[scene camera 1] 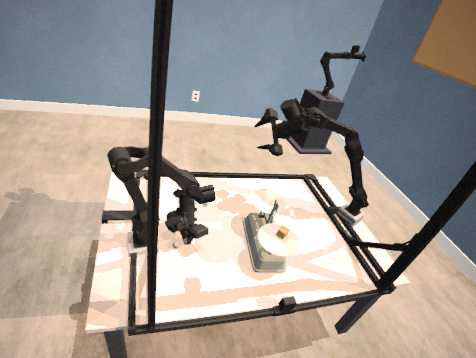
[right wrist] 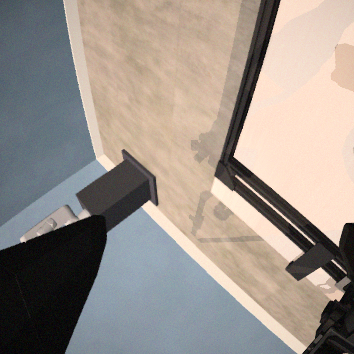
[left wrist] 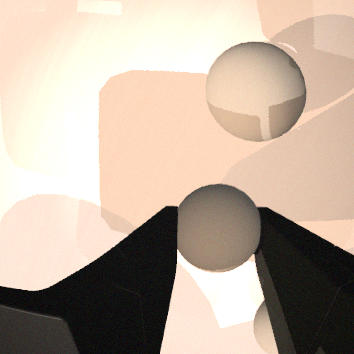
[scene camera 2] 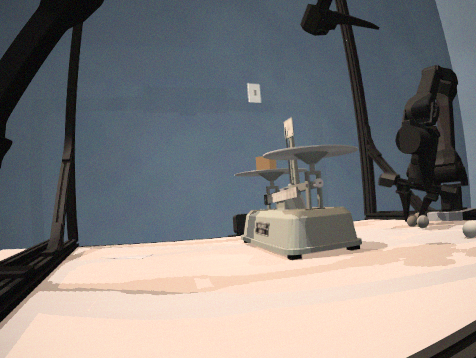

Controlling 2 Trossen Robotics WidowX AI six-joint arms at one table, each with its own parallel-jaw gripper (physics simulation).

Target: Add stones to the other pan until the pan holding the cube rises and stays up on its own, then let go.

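Frame: origin at the left arm's base, x left, y up, z ahead, level; metres.
Seen in the pictures: left gripper, fingertip midpoint: point(scene camera 1: 186, 242) point(left wrist: 215, 218) point(scene camera 2: 411, 223); right gripper, fingertip midpoint: point(scene camera 1: 255, 137) point(right wrist: 230, 233); left arm's base, link origin: point(scene camera 1: 142, 240) point(scene camera 2: 452, 210); right arm's base, link origin: point(scene camera 1: 352, 210).
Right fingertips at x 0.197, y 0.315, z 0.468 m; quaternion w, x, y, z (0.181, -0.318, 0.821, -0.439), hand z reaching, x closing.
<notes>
Pixels of each thing's top centre, then the offset from my right fingertips to it.
- green-grey balance scale, top centre: point(scene camera 2: 284, 119) point(scene camera 1: 279, 202) dx -0.287, dy -0.104, dz -0.007 m
- orange cube, top centre: point(scene camera 2: 265, 156) point(scene camera 1: 284, 229) dx -0.366, dy -0.163, dz -0.009 m
- round grey stone, top centre: point(left wrist: 206, 249) point(scene camera 2: 411, 214) dx -0.224, dy -0.309, dz -0.308 m
- more, top centre: point(left wrist: 288, 350) point(scene camera 2: 422, 215) dx -0.182, dy -0.309, dz -0.287 m
The green-grey balance scale point(scene camera 1: 270, 263) point(scene camera 2: 300, 230) stands on the table. An orange cube point(scene camera 1: 283, 231) point(scene camera 2: 265, 163) sits on its lower pan point(scene camera 1: 270, 245) point(scene camera 2: 245, 174). The other pan point(scene camera 2: 310, 150) is empty and higher. My left gripper point(left wrist: 215, 218) is shut on a round grey stone point(left wrist: 218, 235), low over the table at the left of scene camera 1. Another stone point(left wrist: 256, 91) lies ahead of the fingers, and one more point(left wrist: 265, 327) is partly hidden behind a finger. My right gripper point(scene camera 1: 258, 136) is open and empty, high above the table's back edge.
Black frame rails point(scene camera 1: 200, 322) edge the table, and a tall post point(scene camera 1: 159, 125) crosses scene camera 1 beside my left arm. A stone point(scene camera 2: 469, 229) shows at the right edge of scene camera 2. A dark pedestal point(scene camera 1: 322, 117) with another small arm stands behind.
</notes>
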